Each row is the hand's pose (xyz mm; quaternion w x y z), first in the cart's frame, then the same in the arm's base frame.
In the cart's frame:
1: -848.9 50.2 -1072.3 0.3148 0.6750 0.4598 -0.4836
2: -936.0 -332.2 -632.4 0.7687 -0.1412 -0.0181 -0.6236
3: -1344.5 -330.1 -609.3 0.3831 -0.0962 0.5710 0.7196
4: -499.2 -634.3 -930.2 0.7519 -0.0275 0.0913 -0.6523
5: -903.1 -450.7 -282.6 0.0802 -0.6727 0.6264 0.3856
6: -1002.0 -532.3 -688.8 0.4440 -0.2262 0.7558 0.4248
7: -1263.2 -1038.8 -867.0 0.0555 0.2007 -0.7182 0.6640
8: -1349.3 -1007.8 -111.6 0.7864 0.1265 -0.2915 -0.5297
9: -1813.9 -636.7 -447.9 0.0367 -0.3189 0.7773 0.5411
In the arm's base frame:
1: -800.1 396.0 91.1 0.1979 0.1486 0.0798 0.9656
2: -272.6 145.0 168.7 0.0760 0.8413 -0.4096 0.3444
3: -34.7 476.2 202.1 0.1091 -0.6107 -0.7772 0.1050
4: -600.1 -217.8 531.7 0.1330 0.7848 -0.3705 0.4787
5: 13.7 -67.2 66.1 0.5908 -0.3339 -0.6427 -0.3555
6: -193.9 144.2 372.1 0.4037 -0.3902 -0.8081 0.1779
7: 30.4 234.4 918.1 0.9171 0.2793 0.0371 0.2822
8: 613.9 18.7 479.8 0.2867 -0.8079 0.2844 -0.4292
9: 466.2 682.8 418.5 0.5216 -0.6267 -0.5741 -0.0748

